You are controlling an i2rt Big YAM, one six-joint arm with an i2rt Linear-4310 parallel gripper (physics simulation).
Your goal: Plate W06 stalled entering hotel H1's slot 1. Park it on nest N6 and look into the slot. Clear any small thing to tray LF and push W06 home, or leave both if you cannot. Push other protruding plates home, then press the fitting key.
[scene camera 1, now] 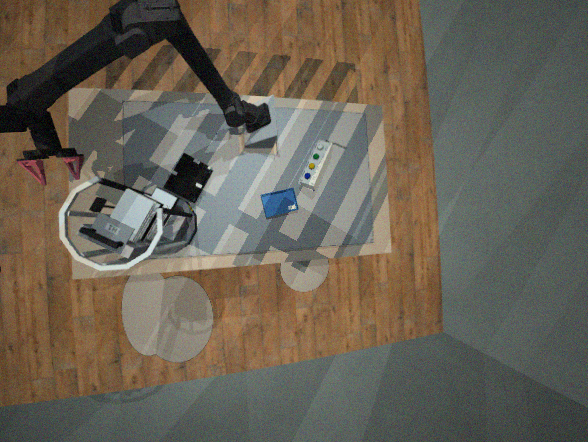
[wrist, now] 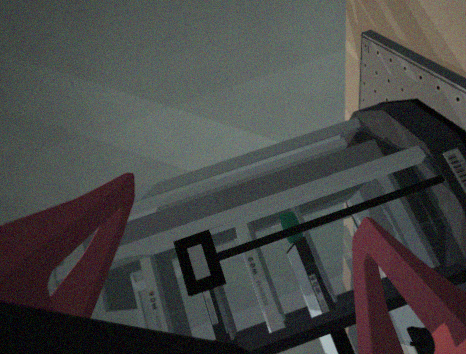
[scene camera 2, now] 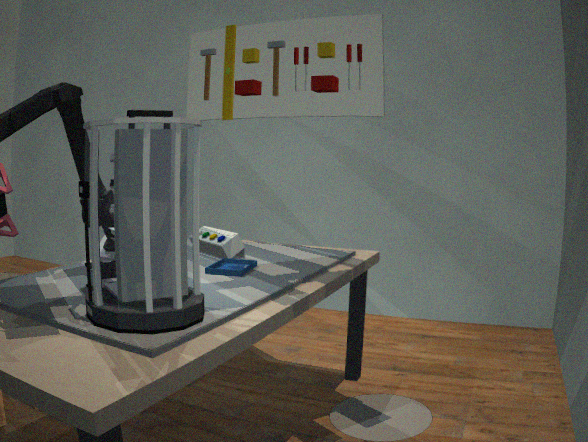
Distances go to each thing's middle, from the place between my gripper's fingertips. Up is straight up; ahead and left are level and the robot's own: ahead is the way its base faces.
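Labels:
You'd find the round plate rack (scene camera 2: 141,174) 210 mm to the left of my hand and 170 mm ahead of it, and it's 20 mm below my hand.

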